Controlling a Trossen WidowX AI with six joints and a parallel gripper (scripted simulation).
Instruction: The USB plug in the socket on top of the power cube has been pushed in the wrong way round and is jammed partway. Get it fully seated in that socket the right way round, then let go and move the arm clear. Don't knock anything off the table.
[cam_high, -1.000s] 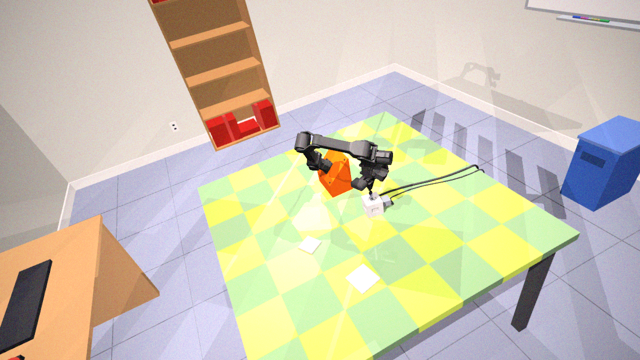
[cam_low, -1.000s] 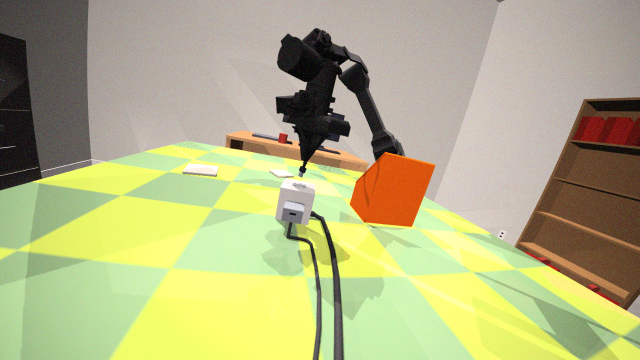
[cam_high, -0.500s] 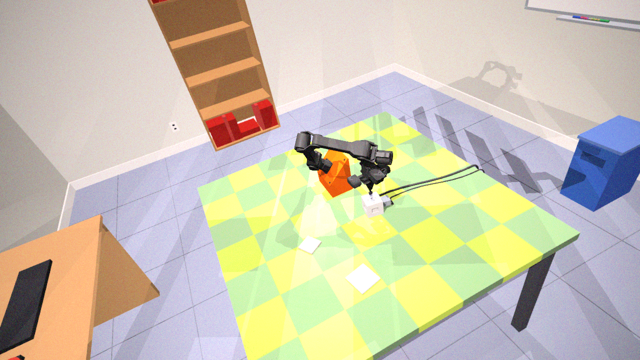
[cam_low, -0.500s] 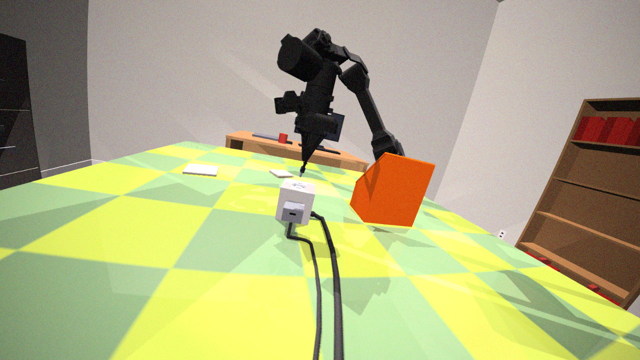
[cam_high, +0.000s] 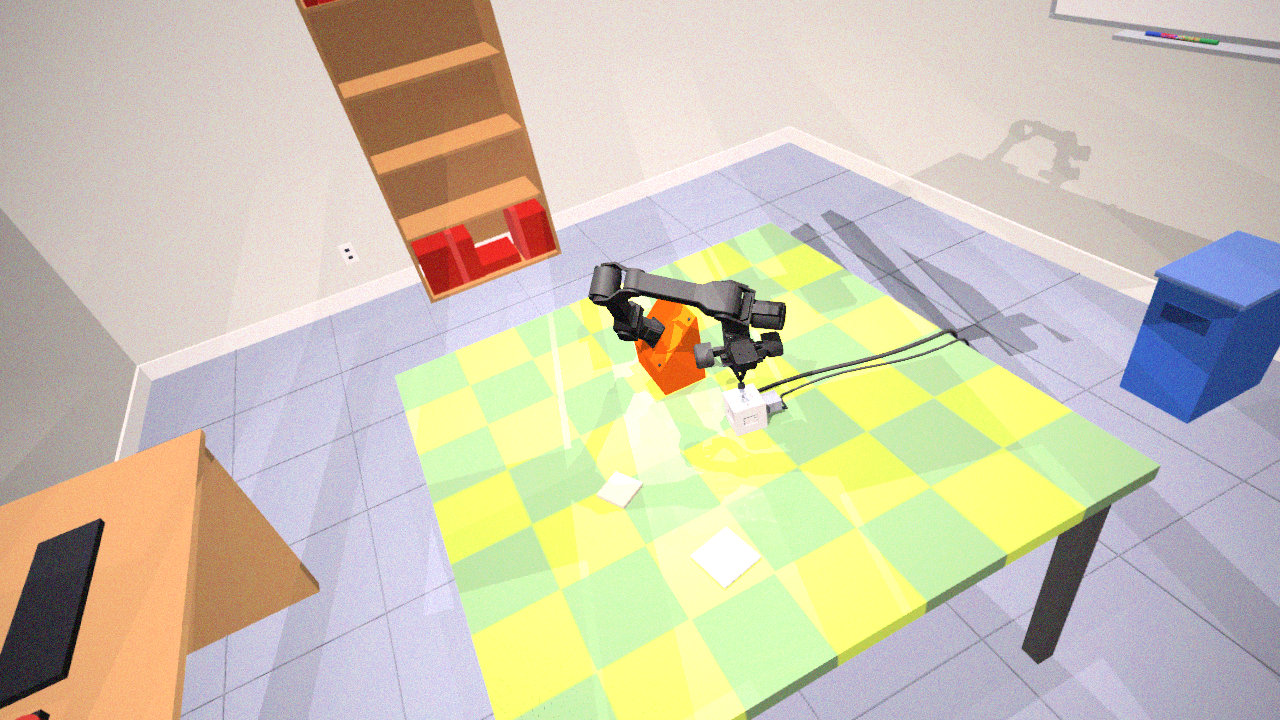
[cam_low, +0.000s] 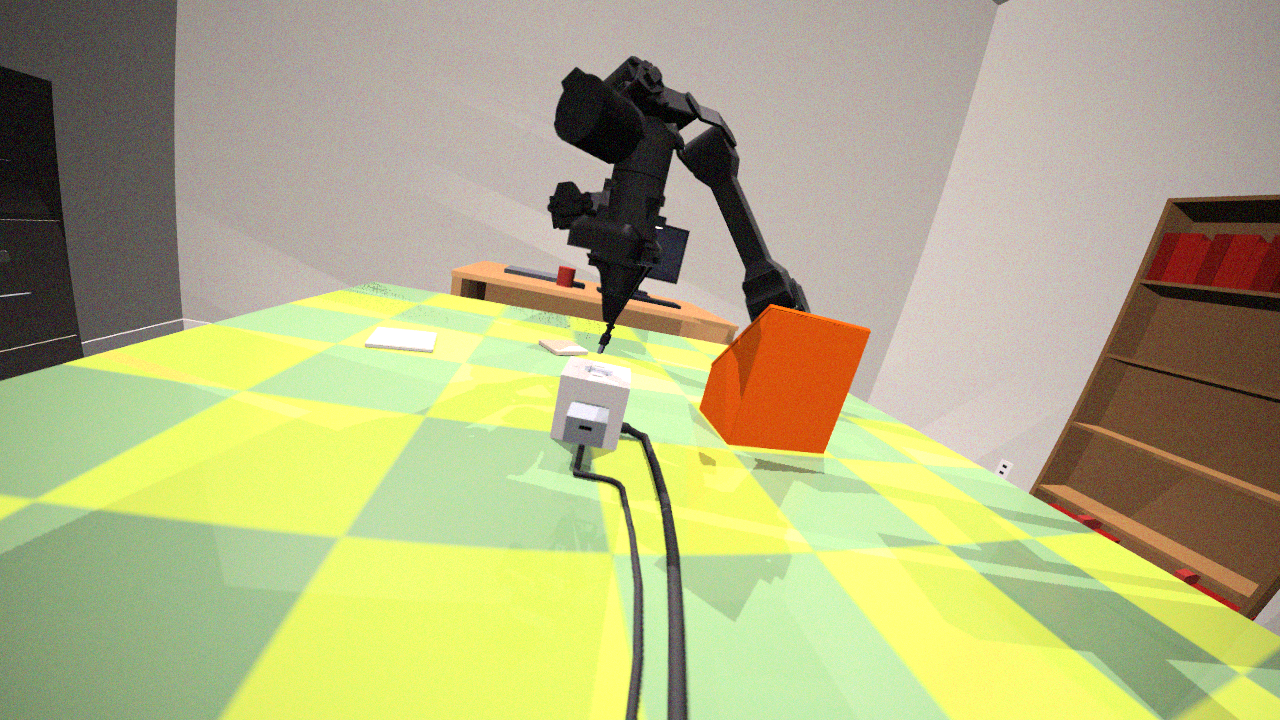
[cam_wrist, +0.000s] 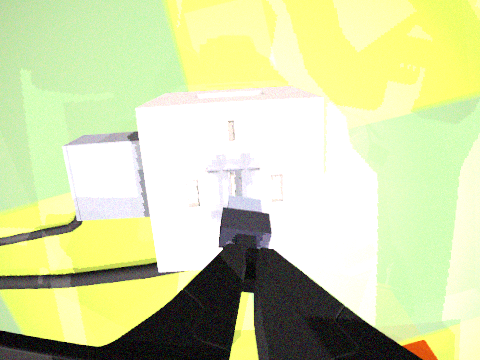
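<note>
Right now my gripper tip is 20 mm above the USB plug. From my gripper tip the other things lie so: USB socket 70 mm below.
</note>
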